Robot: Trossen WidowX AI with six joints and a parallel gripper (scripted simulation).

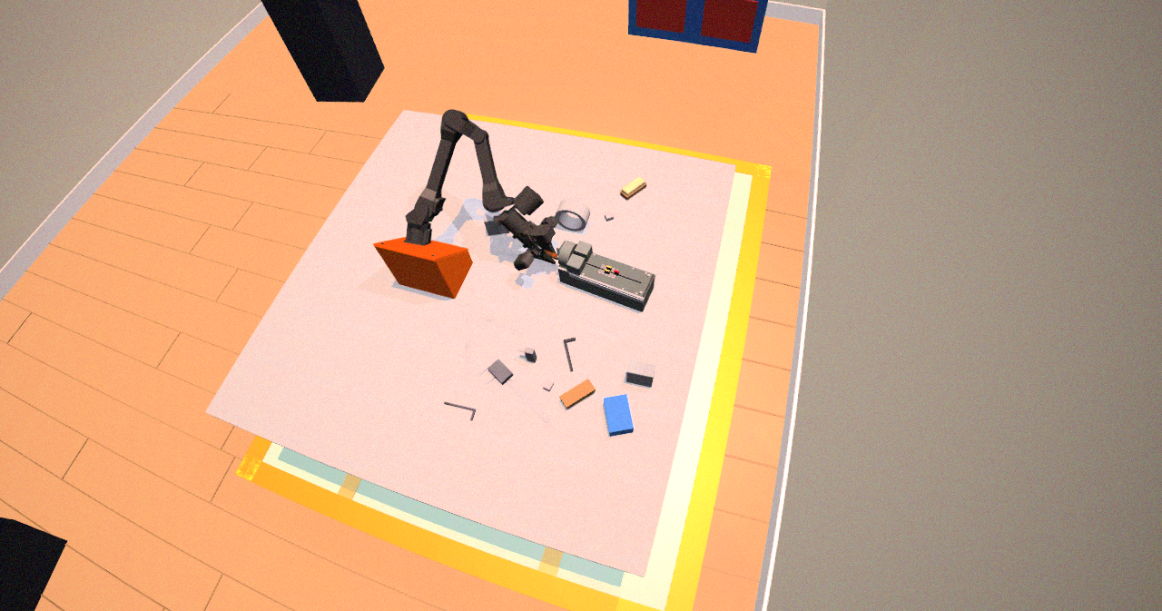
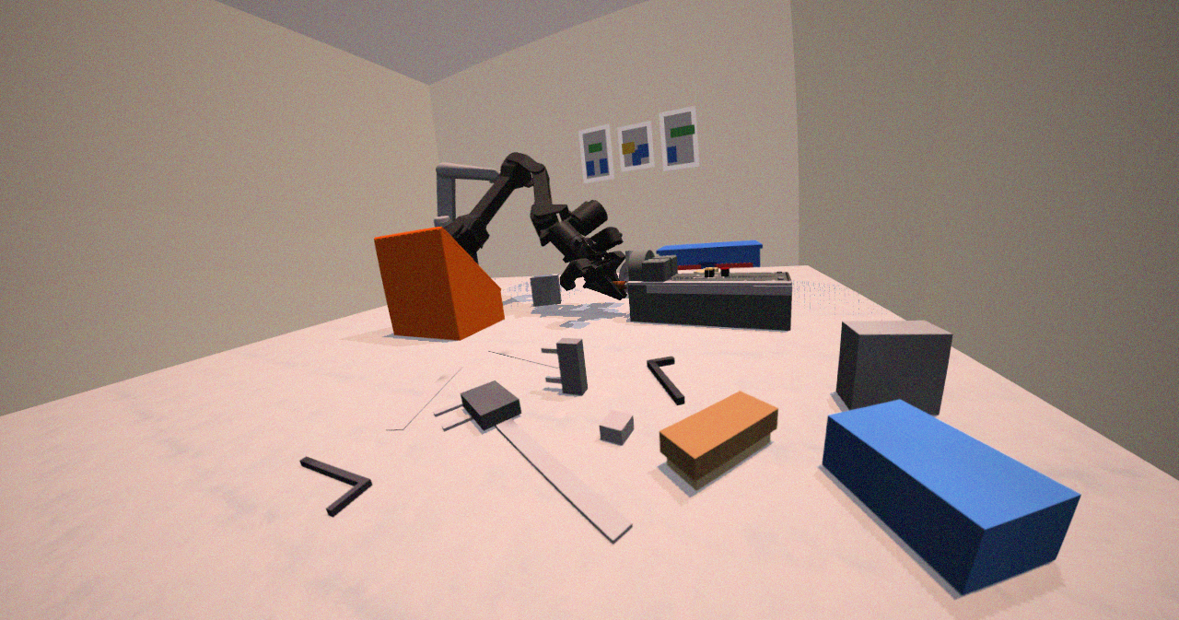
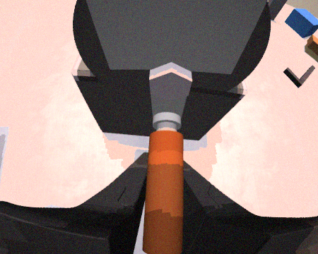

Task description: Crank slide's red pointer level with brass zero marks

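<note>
My gripper tip is now 3 cm below the crank handle, 2 cm past it and 1 cm to the right of it. Round my gripper tip: red pointer (18 cm ahead, 5 cm to the right, 5 cm above); then blue block (43 cm to the right, 24 cm ahead, 1 cm below).
</note>
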